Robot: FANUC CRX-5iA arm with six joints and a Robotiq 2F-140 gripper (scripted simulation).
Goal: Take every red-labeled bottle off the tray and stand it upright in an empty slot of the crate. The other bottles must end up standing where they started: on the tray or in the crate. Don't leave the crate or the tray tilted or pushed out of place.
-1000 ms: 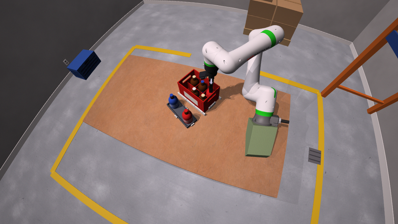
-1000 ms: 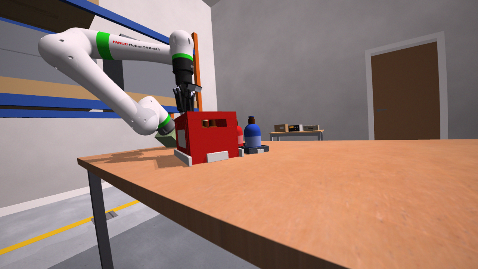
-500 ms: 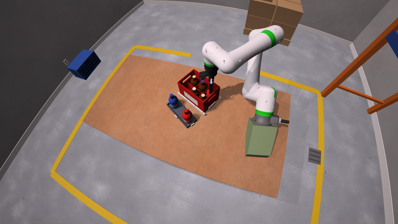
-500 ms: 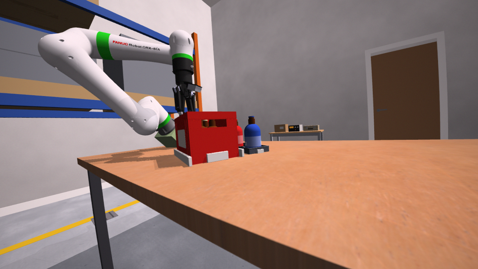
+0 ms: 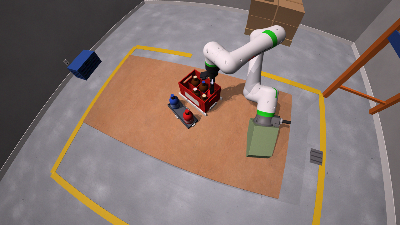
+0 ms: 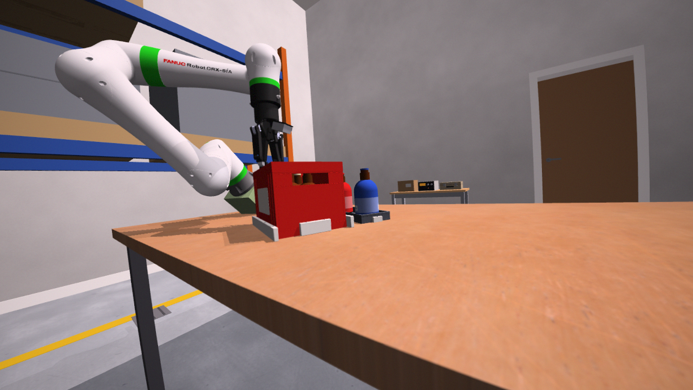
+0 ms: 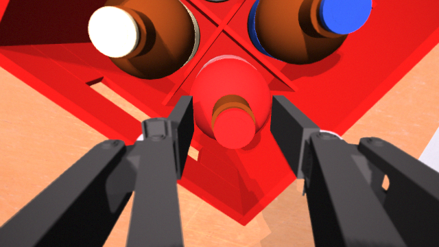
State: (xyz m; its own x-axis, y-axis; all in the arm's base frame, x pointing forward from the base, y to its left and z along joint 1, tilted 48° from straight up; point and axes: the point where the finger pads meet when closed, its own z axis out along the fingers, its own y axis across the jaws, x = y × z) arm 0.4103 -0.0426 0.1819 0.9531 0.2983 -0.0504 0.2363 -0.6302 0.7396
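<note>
Now: the red crate 10 cm ahead of my hand and 8 cm below it. From my hand the other things lie so: grey tray: 19 cm to the left, 19 cm ahead, 15 cm below; then blue-labeled bottle: 27 cm ahead, 14 cm to the left, 8 cm below.
</note>
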